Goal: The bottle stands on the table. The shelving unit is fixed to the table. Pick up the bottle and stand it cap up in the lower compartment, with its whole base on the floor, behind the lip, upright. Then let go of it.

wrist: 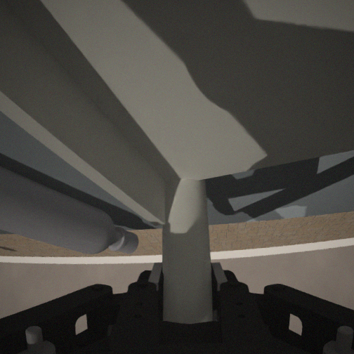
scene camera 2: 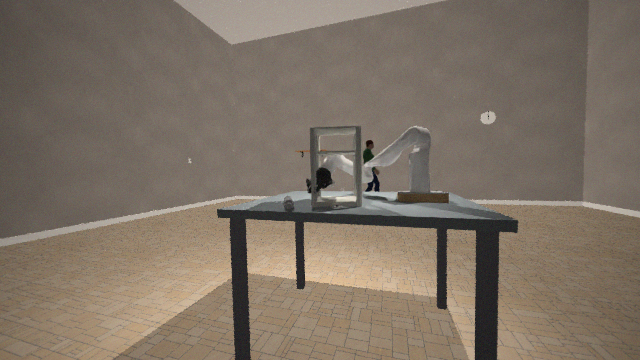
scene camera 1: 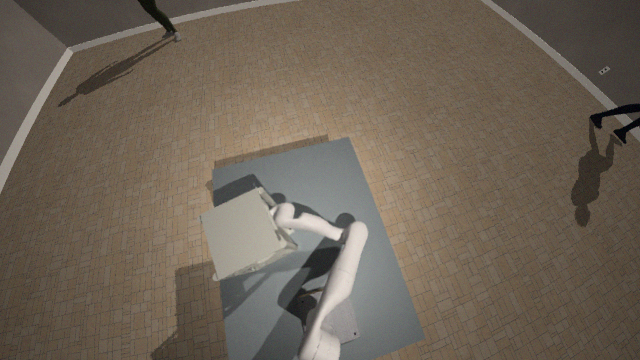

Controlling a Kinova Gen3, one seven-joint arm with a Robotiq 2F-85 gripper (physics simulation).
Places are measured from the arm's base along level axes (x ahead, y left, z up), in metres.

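Pixels of known places: gripper, fingertip midpoint: [scene camera 2: 311, 191]; arm's base, link origin: [scene camera 2: 419, 192].
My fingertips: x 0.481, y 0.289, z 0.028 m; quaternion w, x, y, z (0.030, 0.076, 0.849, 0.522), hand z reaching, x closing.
For each thing: its middle in the pictures, then the offset to it from my fingertips. Level surfaces: height alone.
- grey bottle, body centre: [scene camera 2: 288, 202] 0.109 m ahead, 0.004 m left, 0.050 m down
- shelving unit, body centre: [scene camera 1: 256, 236] [scene camera 2: 336, 167] 0.083 m back, 0.151 m right, 0.107 m up
- blue-grey table, surface height: 0.071 m down
The grey bottle [scene camera 2: 288, 202] [wrist: 55, 212] lies on its side on the table, outside the shelving unit [scene camera 1: 240, 235] [scene camera 2: 358, 170]. It is left of the unit in scene camera 2. In the wrist view its neck and cap point right, towards a corner post [wrist: 187, 210] of the unit, apart from my fingers. My gripper [scene camera 2: 309, 185] [wrist: 186, 278] is low at the unit's side, its fingers closed around that post. The bottle is not between them. The lower compartment's floor [wrist: 145, 70] shows no bottle on it in the wrist view. The unit's top hides my gripper in scene camera 1.
The unit stands near an edge of the blue-grey table [scene camera 1: 320, 165] [scene camera 2: 440, 215]. My forearm [scene camera 1: 315, 225] reaches in from the robot's base plate [scene camera 1: 345, 320]. The table's far edge runs close behind the bottle and post in the wrist view.
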